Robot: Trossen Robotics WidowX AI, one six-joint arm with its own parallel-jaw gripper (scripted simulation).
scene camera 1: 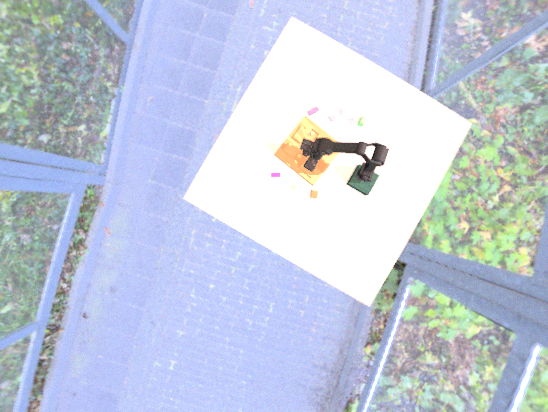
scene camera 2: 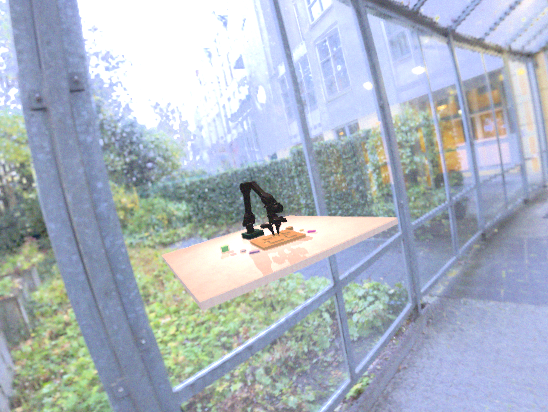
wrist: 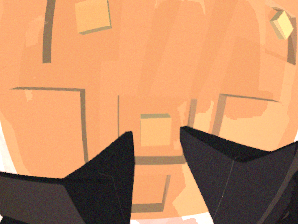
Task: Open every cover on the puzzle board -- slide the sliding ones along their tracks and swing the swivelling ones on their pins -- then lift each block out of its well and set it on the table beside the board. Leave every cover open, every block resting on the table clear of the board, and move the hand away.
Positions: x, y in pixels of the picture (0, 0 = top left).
Scene:
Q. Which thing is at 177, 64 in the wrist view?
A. A puzzle board.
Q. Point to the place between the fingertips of my gripper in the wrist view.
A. At 156, 135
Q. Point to a small yellow square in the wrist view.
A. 155, 129

